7 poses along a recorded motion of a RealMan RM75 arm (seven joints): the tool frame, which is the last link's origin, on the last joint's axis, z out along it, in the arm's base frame.
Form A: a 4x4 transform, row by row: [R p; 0 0 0 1], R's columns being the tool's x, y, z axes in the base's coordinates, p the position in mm. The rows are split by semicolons.
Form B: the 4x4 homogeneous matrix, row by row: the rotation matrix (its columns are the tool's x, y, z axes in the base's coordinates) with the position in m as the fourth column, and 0 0 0 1 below. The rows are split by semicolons. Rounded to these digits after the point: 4 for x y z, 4 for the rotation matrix.
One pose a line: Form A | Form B
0.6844, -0.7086, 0.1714, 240.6; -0.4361, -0.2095, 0.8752, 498.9; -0.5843, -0.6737, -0.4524, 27.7; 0, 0, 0, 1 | 0.6844, -0.7086, 0.1714, 0.2406; -0.4361, -0.2095, 0.8752, 0.4989; -0.5843, -0.6737, -0.4524, 0.0277; 0, 0, 0, 1
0.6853, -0.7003, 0.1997, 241.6; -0.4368, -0.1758, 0.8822, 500.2; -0.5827, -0.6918, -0.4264, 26.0; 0, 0, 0, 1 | 0.6853, -0.7003, 0.1997, 0.2416; -0.4368, -0.1758, 0.8822, 0.5002; -0.5827, -0.6918, -0.4264, 0.0260; 0, 0, 0, 1
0.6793, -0.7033, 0.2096, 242.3; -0.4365, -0.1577, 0.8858, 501.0; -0.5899, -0.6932, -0.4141, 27.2; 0, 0, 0, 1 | 0.6793, -0.7033, 0.2096, 0.2423; -0.4365, -0.1577, 0.8858, 0.5010; -0.5899, -0.6932, -0.4141, 0.0272; 0, 0, 0, 1
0.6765, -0.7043, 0.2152, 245.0; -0.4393, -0.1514, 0.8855, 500.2; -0.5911, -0.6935, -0.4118, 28.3; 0, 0, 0, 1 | 0.6765, -0.7043, 0.2152, 0.2450; -0.4393, -0.1514, 0.8855, 0.5002; -0.5911, -0.6935, -0.4118, 0.0283; 0, 0, 0, 1
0.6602, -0.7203, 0.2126, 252.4; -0.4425, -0.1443, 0.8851, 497.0; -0.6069, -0.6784, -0.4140, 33.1; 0, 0, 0, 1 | 0.6602, -0.7203, 0.2126, 0.2524; -0.4425, -0.1443, 0.8851, 0.4970; -0.6069, -0.6784, -0.4140, 0.0331; 0, 0, 0, 1
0.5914, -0.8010, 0.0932, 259.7; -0.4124, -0.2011, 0.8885, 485.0; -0.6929, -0.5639, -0.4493, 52.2; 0, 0, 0, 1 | 0.5914, -0.8010, 0.0932, 0.2597; -0.4124, -0.2011, 0.8885, 0.4850; -0.6929, -0.5639, -0.4493, 0.0522; 0, 0, 0, 1
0.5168, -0.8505, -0.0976, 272.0; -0.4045, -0.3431, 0.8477, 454.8; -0.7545, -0.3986, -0.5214, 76.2; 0, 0, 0, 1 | 0.5168, -0.8505, -0.0976, 0.2720; -0.4045, -0.3431, 0.8477, 0.4548; -0.7545, -0.3986, -0.5214, 0.0762; 0, 0, 0, 1
